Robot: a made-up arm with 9 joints.
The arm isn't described. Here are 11 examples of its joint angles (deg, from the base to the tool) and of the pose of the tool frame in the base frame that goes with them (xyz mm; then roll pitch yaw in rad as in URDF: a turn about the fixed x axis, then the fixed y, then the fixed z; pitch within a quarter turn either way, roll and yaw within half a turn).
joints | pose
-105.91 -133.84 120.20 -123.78 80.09 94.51 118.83 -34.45 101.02 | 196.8 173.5 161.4 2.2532 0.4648 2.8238
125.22 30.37 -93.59 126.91 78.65 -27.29 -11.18 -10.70 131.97 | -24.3 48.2 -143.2 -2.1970 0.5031 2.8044
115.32 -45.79 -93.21 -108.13 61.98 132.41 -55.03 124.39 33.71 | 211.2 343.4 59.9 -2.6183 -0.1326 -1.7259
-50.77 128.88 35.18 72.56 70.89 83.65 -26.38 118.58 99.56 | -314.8 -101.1 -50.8 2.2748 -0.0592 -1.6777
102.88 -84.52 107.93 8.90 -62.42 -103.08 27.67 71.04 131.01 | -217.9 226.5 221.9 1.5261 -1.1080 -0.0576
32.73 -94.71 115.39 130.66 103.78 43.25 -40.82 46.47 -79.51 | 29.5 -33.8 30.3 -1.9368 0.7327 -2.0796
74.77 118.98 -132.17 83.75 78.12 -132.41 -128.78 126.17 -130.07 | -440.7 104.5 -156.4 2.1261 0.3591 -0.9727
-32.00 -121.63 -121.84 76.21 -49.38 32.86 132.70 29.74 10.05 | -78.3 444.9 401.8 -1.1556 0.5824 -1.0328
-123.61 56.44 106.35 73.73 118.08 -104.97 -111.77 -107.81 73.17 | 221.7 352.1 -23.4 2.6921 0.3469 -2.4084
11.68 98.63 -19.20 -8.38 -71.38 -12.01 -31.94 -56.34 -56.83 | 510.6 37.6 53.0 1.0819 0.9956 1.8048
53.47 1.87 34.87 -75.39 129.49 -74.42 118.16 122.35 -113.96 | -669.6 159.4 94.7 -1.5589 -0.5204 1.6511
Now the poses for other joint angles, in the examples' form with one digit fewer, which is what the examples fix.
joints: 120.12 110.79 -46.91 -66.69 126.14 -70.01 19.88 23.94 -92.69
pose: -251 196 270 -0.186 -0.751 -0.412
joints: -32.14 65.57 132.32 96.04 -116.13 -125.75 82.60 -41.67 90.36
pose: -460 -284 -80 0.192 -0.469 0.585
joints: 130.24 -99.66 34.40 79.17 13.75 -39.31 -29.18 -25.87 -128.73
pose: -317 274 -243 3.009 0.953 -0.304
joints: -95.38 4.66 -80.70 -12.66 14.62 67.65 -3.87 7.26 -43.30
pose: 456 -81 82 1.891 -0.852 1.251
